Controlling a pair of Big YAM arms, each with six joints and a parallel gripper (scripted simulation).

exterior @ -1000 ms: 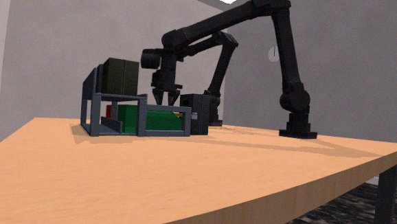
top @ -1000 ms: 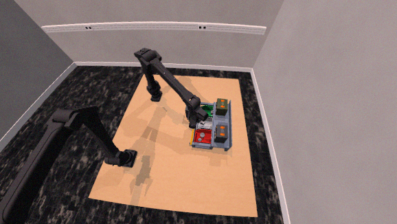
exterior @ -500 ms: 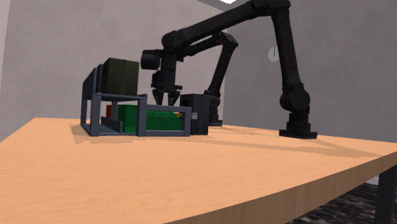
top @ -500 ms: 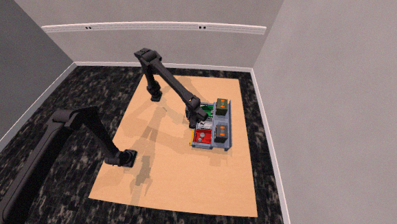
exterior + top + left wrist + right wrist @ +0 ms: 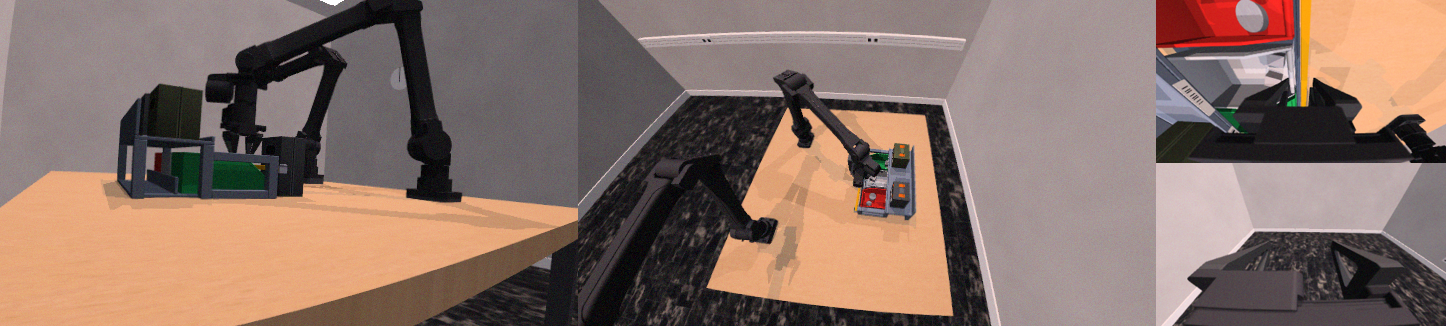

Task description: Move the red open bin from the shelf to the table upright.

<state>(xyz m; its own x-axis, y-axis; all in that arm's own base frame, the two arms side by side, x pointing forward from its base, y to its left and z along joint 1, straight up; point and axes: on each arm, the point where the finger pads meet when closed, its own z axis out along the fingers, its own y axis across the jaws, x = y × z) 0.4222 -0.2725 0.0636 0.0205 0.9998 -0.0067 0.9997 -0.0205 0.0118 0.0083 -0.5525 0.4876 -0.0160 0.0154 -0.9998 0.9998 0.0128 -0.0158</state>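
Right now my left hand is 100 mm short of the grey bin, 10 mm to the right of it and 30 mm above it. Round my left hand: black box (60 mm behind, 110 mm to the left, 10 mm below); grey shelf (130 mm ahead, 10 mm to the left); green bin (100 mm ahead, 120 mm to the left, 30 mm below).
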